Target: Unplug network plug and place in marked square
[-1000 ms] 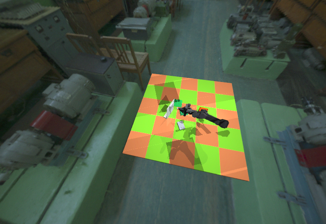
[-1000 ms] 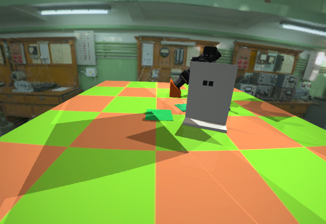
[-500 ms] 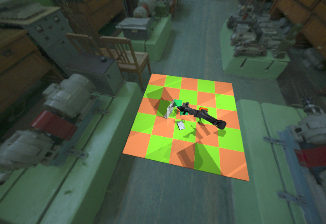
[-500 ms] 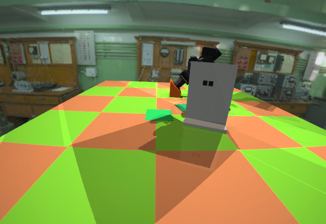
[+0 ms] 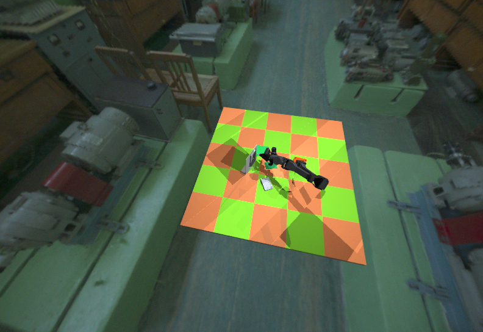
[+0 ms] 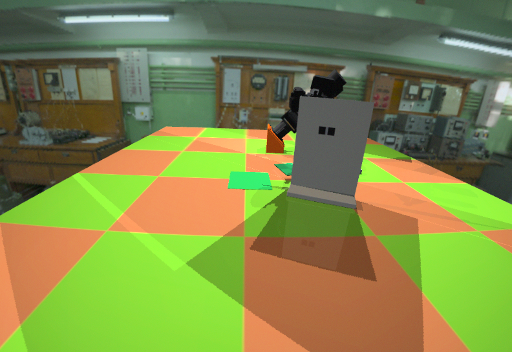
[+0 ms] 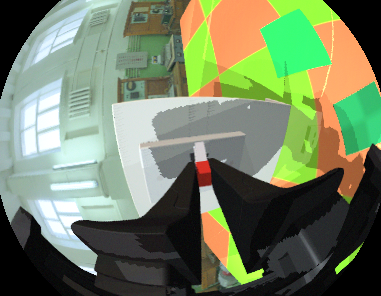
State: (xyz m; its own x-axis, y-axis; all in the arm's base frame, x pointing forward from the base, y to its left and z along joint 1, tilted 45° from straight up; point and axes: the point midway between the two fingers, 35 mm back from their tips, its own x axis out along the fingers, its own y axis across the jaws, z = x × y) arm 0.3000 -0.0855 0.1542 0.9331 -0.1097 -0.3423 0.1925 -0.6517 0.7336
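My gripper tip is now 20 mm past the marked square, 170 mm to the left of it and 190 mm above it. Also, from my gripper tip: network plug: right at my gripper tip; then upright grey panel: 70 mm ahead, 10 mm to the left, 80 mm below.
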